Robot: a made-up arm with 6 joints.
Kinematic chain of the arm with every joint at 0, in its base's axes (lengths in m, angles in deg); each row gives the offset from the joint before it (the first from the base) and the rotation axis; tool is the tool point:
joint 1: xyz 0 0 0.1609 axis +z
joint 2: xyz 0 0 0 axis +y
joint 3: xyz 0 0 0.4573 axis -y
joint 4: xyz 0 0 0 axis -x
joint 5: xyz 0.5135 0 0 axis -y
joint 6: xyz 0 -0.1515 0 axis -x
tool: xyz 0 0 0
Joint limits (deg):
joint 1: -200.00..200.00
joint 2: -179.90..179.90
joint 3: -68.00..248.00
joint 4: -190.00..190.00
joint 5: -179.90..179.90
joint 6: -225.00..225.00
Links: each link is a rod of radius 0.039 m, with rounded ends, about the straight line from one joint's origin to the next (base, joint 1, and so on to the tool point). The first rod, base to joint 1, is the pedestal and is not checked.
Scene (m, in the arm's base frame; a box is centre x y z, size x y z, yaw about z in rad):
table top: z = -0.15
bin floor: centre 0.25 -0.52 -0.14 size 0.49 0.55 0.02 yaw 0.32
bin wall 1: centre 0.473 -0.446 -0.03 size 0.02 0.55 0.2 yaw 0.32
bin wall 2: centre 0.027 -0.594 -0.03 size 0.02 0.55 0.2 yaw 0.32
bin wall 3: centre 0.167 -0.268 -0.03 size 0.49 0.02 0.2 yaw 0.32
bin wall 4: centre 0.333 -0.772 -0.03 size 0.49 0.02 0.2 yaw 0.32
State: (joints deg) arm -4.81 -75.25 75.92 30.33 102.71 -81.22
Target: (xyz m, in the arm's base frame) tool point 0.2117 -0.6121 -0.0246
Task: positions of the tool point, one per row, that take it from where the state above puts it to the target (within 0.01 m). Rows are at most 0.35 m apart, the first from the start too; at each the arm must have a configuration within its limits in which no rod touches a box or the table.
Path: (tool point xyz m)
1: -0.7787 0.0099 0.7491
2: -0.5325 0.0144 0.9606
3: -0.2465 -0.0504 1.0654
4: 0.0262 -0.1763 1.0532
5: 0.2388 -0.3367 0.9319
6: 0.3615 -0.4941 0.7254
7: 0.3863 -0.6098 0.4697
8: 0.3265 -0.6535 0.2066
9: 0.2117 -0.6121 -0.0246

